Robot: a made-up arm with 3 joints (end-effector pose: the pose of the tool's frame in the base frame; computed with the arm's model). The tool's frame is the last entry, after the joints. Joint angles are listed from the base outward.
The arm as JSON. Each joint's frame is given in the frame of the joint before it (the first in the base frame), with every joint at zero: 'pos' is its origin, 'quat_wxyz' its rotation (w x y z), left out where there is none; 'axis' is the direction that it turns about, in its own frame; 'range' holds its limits. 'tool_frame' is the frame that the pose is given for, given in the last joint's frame.
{
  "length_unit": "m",
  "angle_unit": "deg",
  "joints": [
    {
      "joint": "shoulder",
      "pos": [
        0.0,
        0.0,
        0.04
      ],
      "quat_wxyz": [
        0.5,
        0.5,
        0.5,
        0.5
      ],
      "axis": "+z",
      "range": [
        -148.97,
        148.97
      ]
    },
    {
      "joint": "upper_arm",
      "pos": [
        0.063,
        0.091,
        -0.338
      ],
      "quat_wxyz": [
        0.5,
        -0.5,
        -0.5,
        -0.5
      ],
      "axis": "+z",
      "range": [
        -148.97,
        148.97
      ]
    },
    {
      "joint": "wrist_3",
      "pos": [
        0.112,
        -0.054,
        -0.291
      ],
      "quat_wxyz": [
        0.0,
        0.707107,
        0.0,
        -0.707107
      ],
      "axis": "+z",
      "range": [
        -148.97,
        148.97
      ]
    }
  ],
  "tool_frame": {
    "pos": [
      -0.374,
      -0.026,
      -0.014
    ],
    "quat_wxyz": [
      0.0,
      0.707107,
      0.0,
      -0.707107
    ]
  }
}
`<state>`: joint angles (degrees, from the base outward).
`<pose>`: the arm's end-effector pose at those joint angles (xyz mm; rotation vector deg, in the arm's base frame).
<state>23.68 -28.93 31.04</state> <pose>-149.8 88.0 195.5 -7.20 13.30 -25.71</pose>
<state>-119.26 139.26 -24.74</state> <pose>-311.5 -8.9 -283.8 -40.17 140.08 45.52</pose>
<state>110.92 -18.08 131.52</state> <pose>-153.4 357.2 414.6 -20.43 15.54 9.42</pose>
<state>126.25 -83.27 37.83</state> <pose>-128.7 -40.9 -38.6 71.11 89.78 -12.55</pose>
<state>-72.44 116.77 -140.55</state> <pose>-116.4 -355.0 -403.7 41.88 116.50 -34.50</pose>
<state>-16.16 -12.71 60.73</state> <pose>-152.4 289.8 -85.4 -76.55 5.20 -12.69</pose>
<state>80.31 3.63 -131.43</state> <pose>-190.0 374.8 -308.0 -148.20 -2.11 -4.40</pose>
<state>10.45 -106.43 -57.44</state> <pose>-714.4 37.7 70.5 46.40 -44.30 -101.92</pose>
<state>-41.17 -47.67 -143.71</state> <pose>-472.2 -492.9 -174.7 95.87 -54.25 2.31</pose>
